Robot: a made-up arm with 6 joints.
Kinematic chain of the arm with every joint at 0, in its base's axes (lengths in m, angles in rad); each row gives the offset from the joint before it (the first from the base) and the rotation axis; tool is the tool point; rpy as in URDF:
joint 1: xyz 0 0 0.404 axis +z
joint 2: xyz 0 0 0 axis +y
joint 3: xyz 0.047 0 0.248 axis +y
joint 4: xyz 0.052 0 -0.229 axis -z
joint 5: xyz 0 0 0 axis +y
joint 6: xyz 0.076 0 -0.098 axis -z
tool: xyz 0 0 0 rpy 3.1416 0 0
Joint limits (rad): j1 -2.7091..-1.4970 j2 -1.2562..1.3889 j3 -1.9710..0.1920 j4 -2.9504..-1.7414 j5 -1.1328..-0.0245 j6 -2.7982..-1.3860
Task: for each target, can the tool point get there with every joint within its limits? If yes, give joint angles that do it. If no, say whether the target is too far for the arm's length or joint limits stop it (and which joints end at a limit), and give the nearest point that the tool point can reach.
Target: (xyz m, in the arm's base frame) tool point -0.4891 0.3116 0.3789
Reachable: no: joint limits stop it (at a limit: joint 1, joint 4, joint 5) | nearest point -0.2784 -0.1449 0.3789 | short by 0.503 m
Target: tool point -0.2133 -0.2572 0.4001
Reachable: yes | joints -2.5840 0.6272 -1.3316 -2.1238 -0.9724 -2.1140
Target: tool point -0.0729 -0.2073 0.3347
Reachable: yes | joints -2.4697 0.5983 -0.5687 -1.8780 -0.7621 -2.6284
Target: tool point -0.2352 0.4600 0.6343
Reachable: no: joint limits stop it (at a limit: joint 1, joint 2, joint 3, joint 4, joint 5) | nearest point 0.0102 0.1732 0.7321 | short by 0.390 m
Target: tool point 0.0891 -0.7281 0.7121
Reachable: no: too far | nearest point 0.0597 -0.4878 0.6104 | short by 0.263 m
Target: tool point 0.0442 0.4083 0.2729
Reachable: no: joint limits stop it (at a limit: joint 1, joint 2, joint 4, joint 5) | nearest point 0.0720 0.0743 0.3391 | short by 0.342 m
